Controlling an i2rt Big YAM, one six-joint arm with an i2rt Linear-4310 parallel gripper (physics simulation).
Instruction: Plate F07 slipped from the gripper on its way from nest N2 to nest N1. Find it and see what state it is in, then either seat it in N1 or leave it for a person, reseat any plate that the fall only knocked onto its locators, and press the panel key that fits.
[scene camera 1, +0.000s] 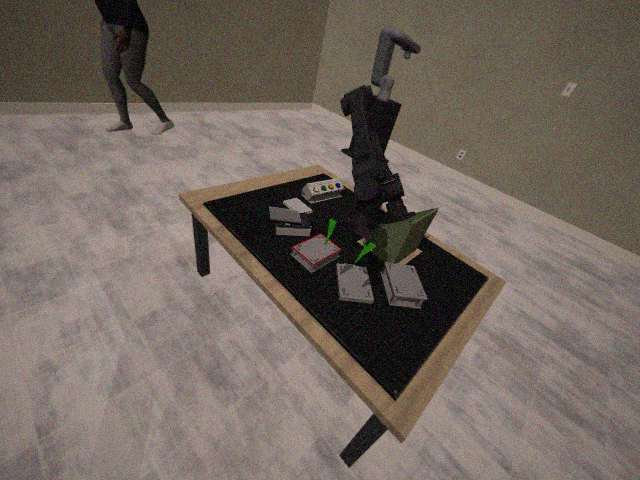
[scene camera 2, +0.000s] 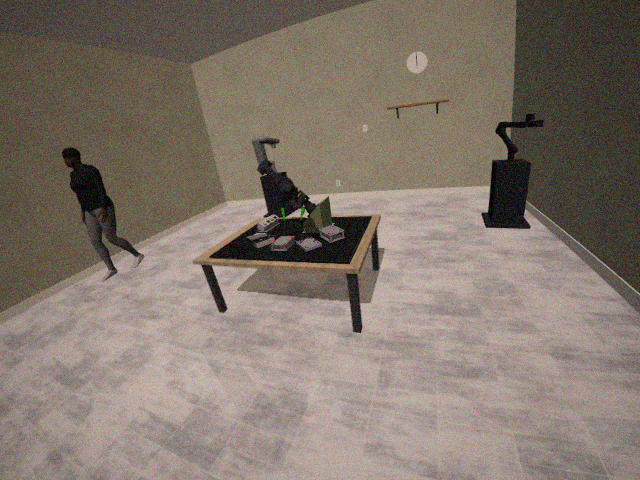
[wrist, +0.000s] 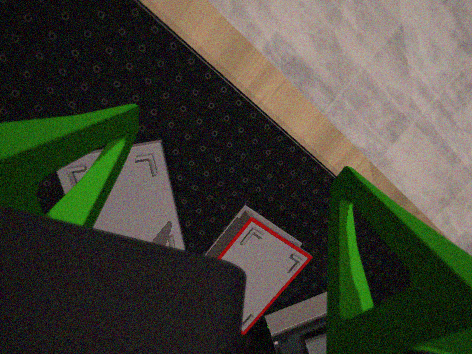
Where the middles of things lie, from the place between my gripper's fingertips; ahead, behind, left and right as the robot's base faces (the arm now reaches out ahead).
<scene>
Right now my hand is 16 cm past the grey station marked N2 (scene camera 1: 353, 283), 2 cm to the left of it and 22 cm above it. From my hand the other things lie so: red-rimmed plate (scene camera 1: 314, 247) 13 cm behind, 21 cm to the right, 20 cm below.
</scene>
